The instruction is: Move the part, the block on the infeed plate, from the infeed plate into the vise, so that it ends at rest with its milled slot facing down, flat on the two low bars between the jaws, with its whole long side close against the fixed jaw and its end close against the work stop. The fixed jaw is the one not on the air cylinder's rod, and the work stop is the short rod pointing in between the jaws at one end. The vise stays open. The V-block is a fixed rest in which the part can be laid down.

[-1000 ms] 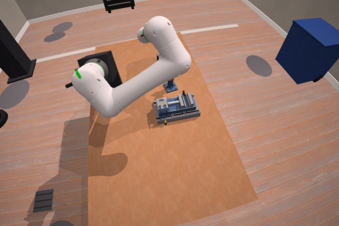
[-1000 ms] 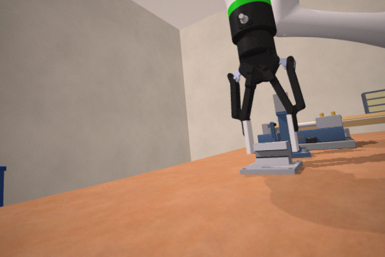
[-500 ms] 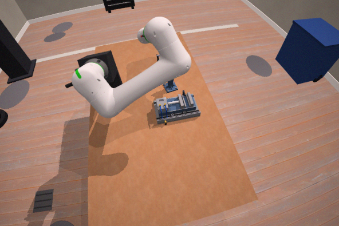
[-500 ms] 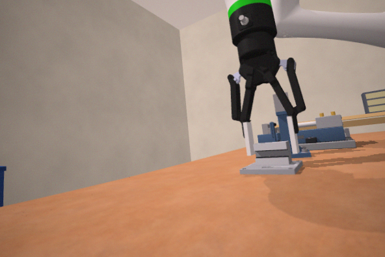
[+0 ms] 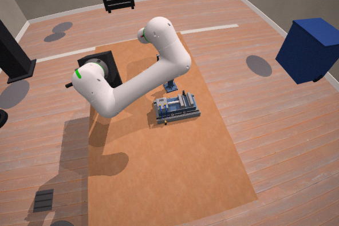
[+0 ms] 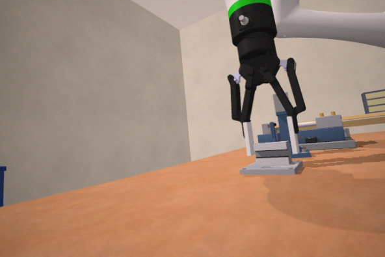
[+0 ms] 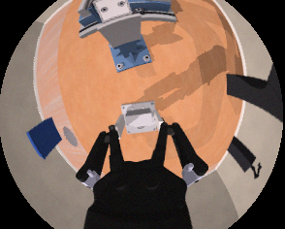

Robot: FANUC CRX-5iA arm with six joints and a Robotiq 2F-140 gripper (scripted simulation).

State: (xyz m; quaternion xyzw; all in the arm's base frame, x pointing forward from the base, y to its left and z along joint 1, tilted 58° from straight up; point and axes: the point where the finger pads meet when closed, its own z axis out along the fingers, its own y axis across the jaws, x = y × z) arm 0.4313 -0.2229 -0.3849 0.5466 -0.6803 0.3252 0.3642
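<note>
Right now my hand is 30 mm above the part and 10 mm to the right of it. The rest, counted from my hand: air cylinder (360 mm to the right, 140 mm behind, 20 mm above); vise base (370 mm to the right, 50 mm behind, 10 mm below).
</note>
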